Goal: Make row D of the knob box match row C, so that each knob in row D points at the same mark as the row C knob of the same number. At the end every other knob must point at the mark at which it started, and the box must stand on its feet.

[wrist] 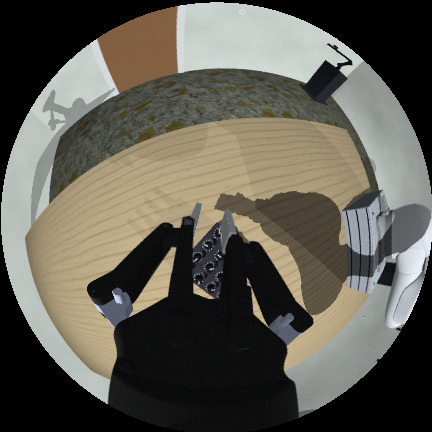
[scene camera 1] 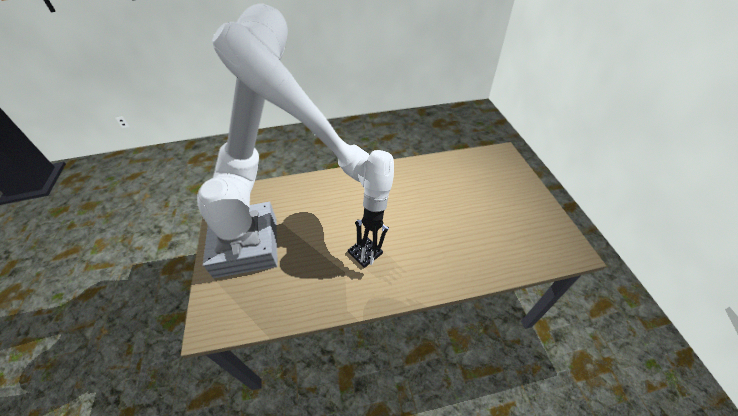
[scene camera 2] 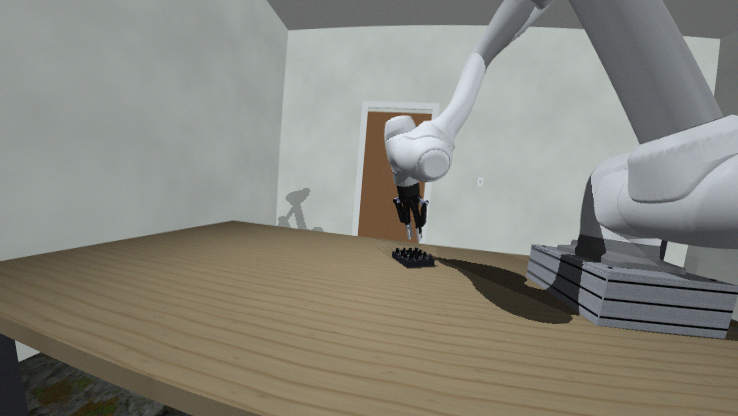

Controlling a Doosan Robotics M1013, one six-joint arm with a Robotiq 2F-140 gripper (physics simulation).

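Observation:
The black knob box stands upright on the table. Its knobs stick up from the top. In the wrist view several knobs with white marks show between and beyond the fingers. The right finger hides part of the box. Row letters and knob numbers are too small to read, and I cannot tell which marks the knobs point at. My gripper points down over the box, partly open with a narrow gap and nothing between the fingers. In scene camera 2 the fingertips are a little above the knobs, apart from them.
The box is on the wooden table. The arm's striped grey base block stands on the table to one side. The arm's shadow falls between the base block and the box.

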